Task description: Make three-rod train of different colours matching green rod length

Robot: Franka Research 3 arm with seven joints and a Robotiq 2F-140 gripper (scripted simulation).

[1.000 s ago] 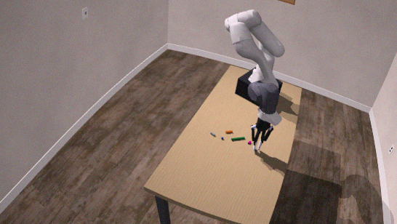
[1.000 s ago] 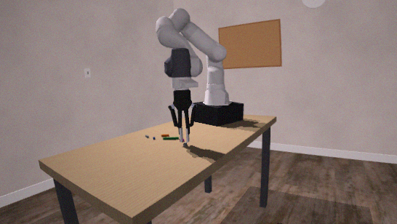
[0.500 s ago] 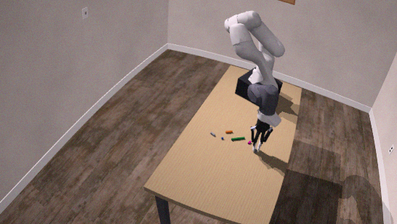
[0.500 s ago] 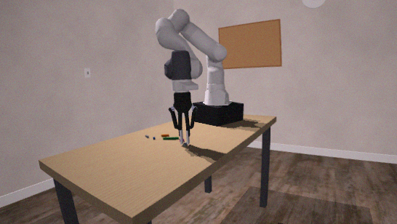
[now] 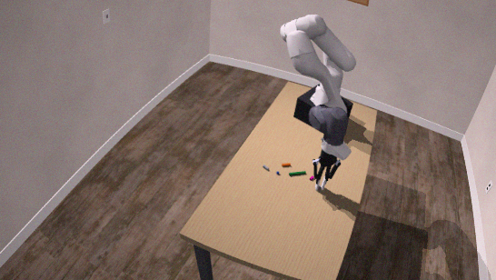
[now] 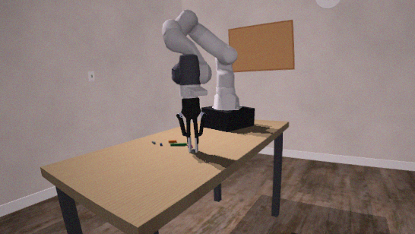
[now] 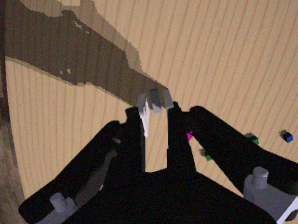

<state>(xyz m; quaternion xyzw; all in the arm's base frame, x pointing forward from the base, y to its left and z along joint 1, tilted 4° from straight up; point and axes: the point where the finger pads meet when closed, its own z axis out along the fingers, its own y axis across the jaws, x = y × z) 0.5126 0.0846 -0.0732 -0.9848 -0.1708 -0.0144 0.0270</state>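
The blue rod is 210 mm to the right of my hand, 30 mm below it and 20 mm behind it. Also, from my hand: magenta rod: 50 mm to the right, 50 mm behind, 30 mm below; green rod: 120 mm to the right, 50 mm behind, 30 mm below; orange rod: 190 mm to the right, 90 mm behind, 30 mm below.
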